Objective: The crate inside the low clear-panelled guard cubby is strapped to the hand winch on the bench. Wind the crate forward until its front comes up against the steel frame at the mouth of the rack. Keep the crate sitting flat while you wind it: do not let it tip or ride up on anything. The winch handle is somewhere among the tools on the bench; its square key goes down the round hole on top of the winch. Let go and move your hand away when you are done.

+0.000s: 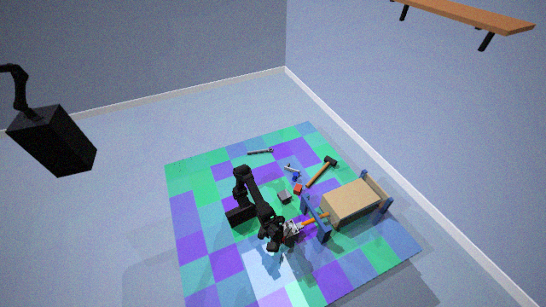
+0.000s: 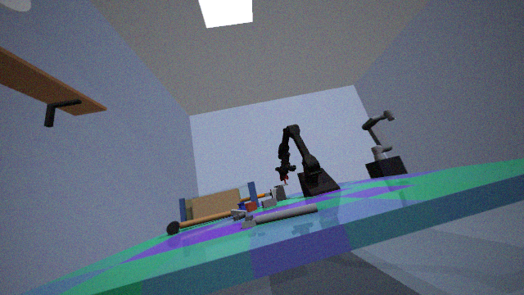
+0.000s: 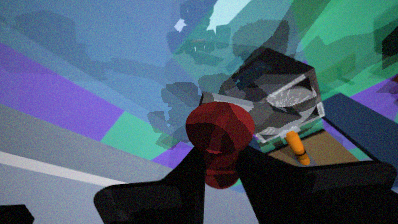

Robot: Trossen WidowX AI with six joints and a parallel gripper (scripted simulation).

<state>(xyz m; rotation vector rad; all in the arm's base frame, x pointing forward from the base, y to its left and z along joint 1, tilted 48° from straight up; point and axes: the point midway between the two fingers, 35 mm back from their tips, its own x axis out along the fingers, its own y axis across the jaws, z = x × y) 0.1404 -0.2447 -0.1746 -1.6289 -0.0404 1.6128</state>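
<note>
My gripper tip is now 22 cm short of the blue steel frame, 9 cm to the right of it and 3 cm above it. From my gripper tip the other things lie so: dark red knob: 1 cm behind, 1 cm to the left; grey hand winch: 5 cm ahead, 6 cm to the left, 10 cm below; red-knobbed crank handle: 2 cm ahead, 3 cm to the left, 3 cm below.
</note>
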